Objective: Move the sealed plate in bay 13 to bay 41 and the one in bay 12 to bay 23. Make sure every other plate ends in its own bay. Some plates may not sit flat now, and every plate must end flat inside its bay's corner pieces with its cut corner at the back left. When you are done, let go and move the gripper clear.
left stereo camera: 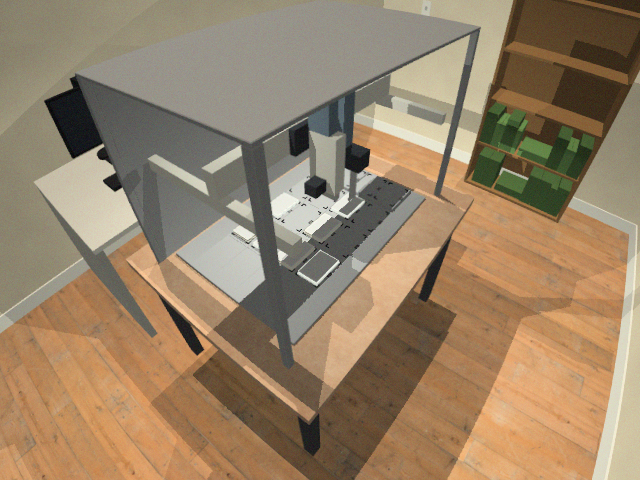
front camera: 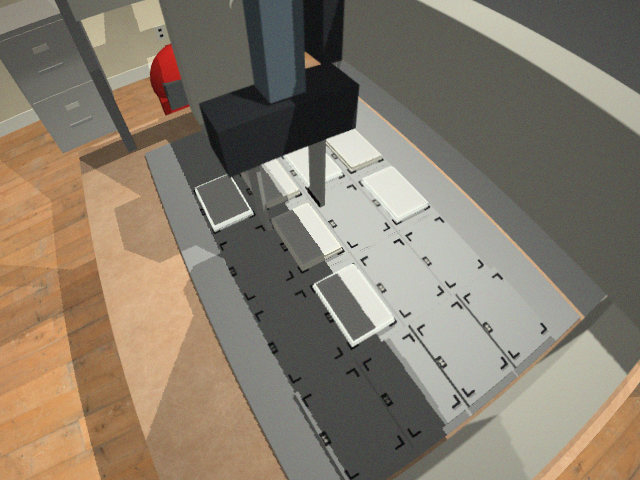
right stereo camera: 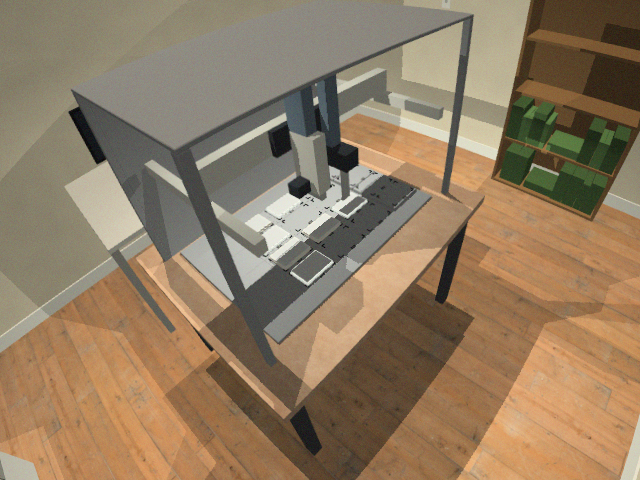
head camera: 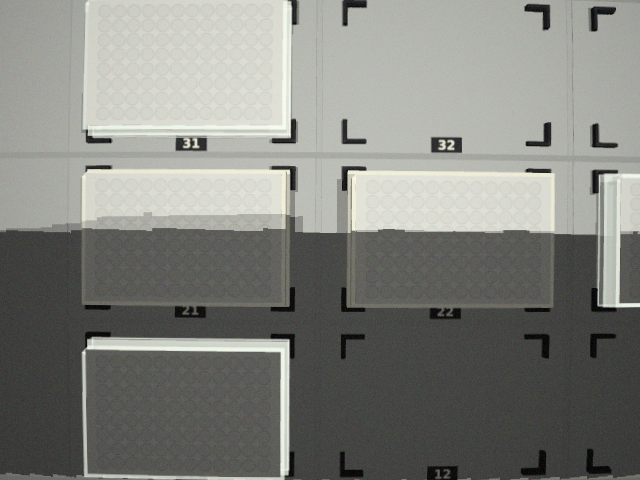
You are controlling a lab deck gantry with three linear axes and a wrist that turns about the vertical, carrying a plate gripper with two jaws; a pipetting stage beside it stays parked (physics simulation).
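Seen in the pictures: gripper, between the fingertips: (left stereo camera: 341,193) (front camera: 291,209) (right stereo camera: 336,193); robot's base, origin of its link: (left stereo camera: 316,286) (front camera: 195,191) (right stereo camera: 308,286) (head camera: 94,466).
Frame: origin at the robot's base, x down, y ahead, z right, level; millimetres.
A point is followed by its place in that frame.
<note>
My gripper (front camera: 293,217) @(z -105, x -160, y 276 mm) (left stereo camera: 352,194) @(z -105, x -160, y 276 mm) (right stereo camera: 345,193) @(z -105, x -160, y 276 mm) is open and empty, its jaws hanging above the deck near the plate in bay 22 (front camera: 323,229) @(z -183, x -15, y 240 mm) (head camera: 449,206) @(z -170, x -14, y 225 mm). Bay 12 (front camera: 255,263) @(z -41, x 0, y 233 mm) (head camera: 444,403) @(z -44, x 0, y 228 mm) and bay 13 (front camera: 299,335) @(z -45, x 0, y 395 mm) hold no plate. A white-edged plate (front camera: 354,304) @(z -148, x -14, y 398 mm) (head camera: 630,248) @(z -145, x -14, y 339 mm) (left stereo camera: 349,206) @(z -136, x -15, y 382 mm) (right stereo camera: 349,206) @(z -139, x -14, y 378 mm) lies in bay 23, looking flat; its right part is outside the head view. A cream-edged plate (front camera: 354,148) @(z -363, x -14, y 77 mm) (right stereo camera: 258,223) @(z -358, x -14, y 89 mm) sits in bay 41, apparently flat; its cut corner is too small to tell.
Other plates lie in bay 11 (front camera: 223,202) @(z -42, x -14, y 76 mm) (head camera: 180,413) @(z -43, x -14, y 63 mm), bay 21 (head camera: 186,196) @(z -175, x -14, y 66 mm), bay 31 (head camera: 186,67) @(z -253, x -14, y 65 mm) and bay 42 (front camera: 395,193) @(z -359, x -15, y 236 mm) (right stereo camera: 283,205) @(z -358, x -15, y 223 mm). The pipetting stage (left stereo camera: 326,165) (right stereo camera: 310,160) stands beside the gripper. Enclosure posts (left stereo camera: 266,248) @(z 114, x -486, y -271 mm) (right stereo camera: 217,237) @(z 116, x -505, y -259 mm) rise at the table's corners.
</note>
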